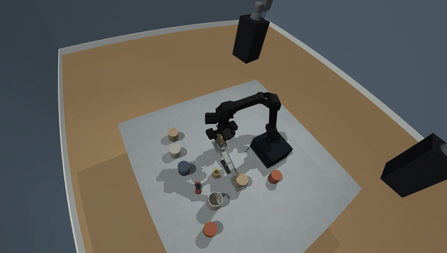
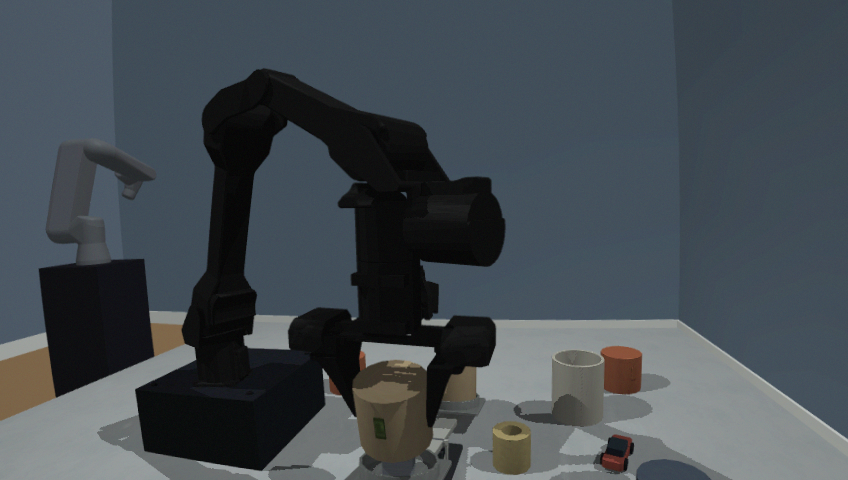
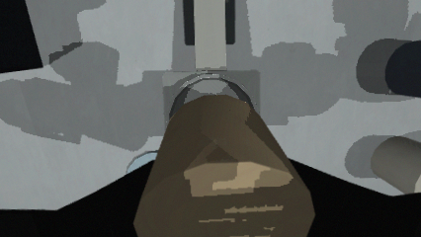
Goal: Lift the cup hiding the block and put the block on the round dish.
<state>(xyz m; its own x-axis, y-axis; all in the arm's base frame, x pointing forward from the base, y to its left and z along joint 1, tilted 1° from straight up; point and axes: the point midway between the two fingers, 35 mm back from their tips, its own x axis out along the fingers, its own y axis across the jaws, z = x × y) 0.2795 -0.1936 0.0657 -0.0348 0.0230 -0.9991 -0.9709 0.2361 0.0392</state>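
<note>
Right now the grey block is 50 mm below my gripper tip and 10 mm to the left of it. Also, from my gripper tip: balance beam (130 mm to the left, 100 mm below, 30 mm ahead); pale blue round dish (130 mm below, 100 mm behind, 80 mm to the right); small grey balance (130 mm to the left, 110 mm below, 40 mm ahead).
</note>
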